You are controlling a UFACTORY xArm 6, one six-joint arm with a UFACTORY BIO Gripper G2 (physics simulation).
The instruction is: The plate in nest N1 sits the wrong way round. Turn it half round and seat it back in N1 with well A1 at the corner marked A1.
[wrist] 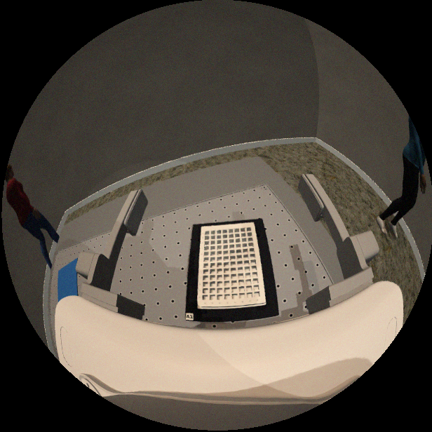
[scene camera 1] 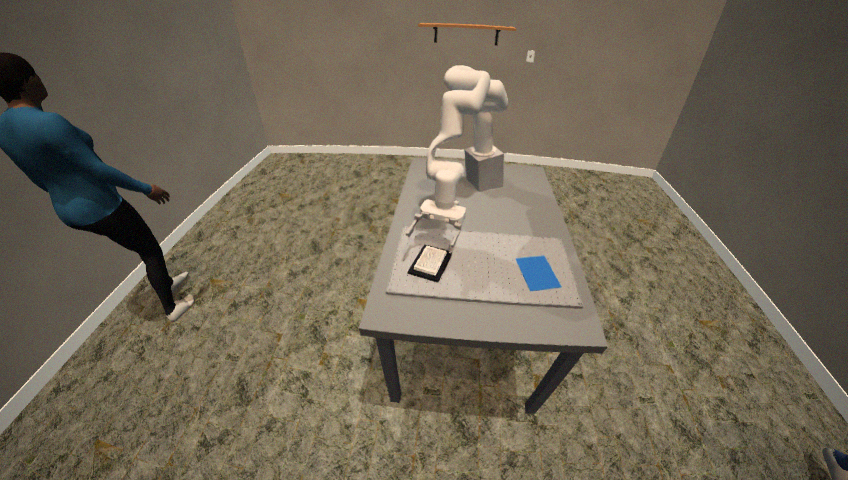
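The white plate [scene camera 1: 432, 260] [wrist: 232, 265] with a grid of square wells lies flat in the black nest [scene camera 1: 425, 275] [wrist: 193, 270]. The nest's black border shows around it. In the wrist view a small A1 label [wrist: 189, 316] marks the nest's near left corner. The plate's own lettering is too small to read, so which corner holds well A1 cannot be told. My gripper [scene camera 1: 431, 239] [wrist: 223, 202] is wide open and empty. It hangs above the nest, with one finger out to either side of the plate and apart from it.
The nest stands on a perforated board [scene camera 1: 482, 267] [wrist: 165, 235] on the grey table [scene camera 1: 476, 324]. A blue rectangle [scene camera 1: 538, 273] [wrist: 68, 281] lies at the board's other side. A person in blue [scene camera 1: 53, 154] [wrist: 413, 150] and a person in red [wrist: 21, 200] stand away from the table.
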